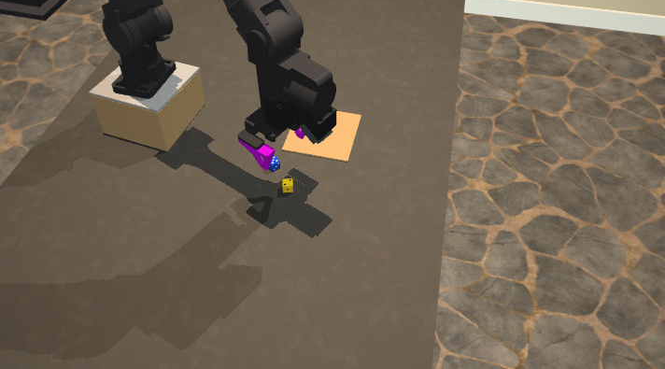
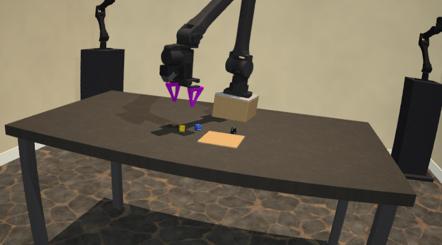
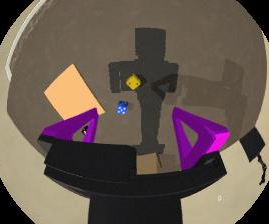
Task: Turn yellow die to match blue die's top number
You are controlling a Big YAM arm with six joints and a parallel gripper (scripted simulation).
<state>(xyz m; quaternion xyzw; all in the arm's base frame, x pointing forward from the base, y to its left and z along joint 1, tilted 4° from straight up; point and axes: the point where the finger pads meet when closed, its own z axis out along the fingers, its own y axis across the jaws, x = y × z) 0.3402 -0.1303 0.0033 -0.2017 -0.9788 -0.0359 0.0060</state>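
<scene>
Now: the yellow die 10 cm below my hand. The rest, counted from my hand: orange mat 3 cm ahead, 17 cm to the left, 11 cm below; then blue die 4 cm behind, 5 cm to the left, 10 cm below; then black die 7 cm behind, 19 cm to the left, 10 cm below.
</scene>
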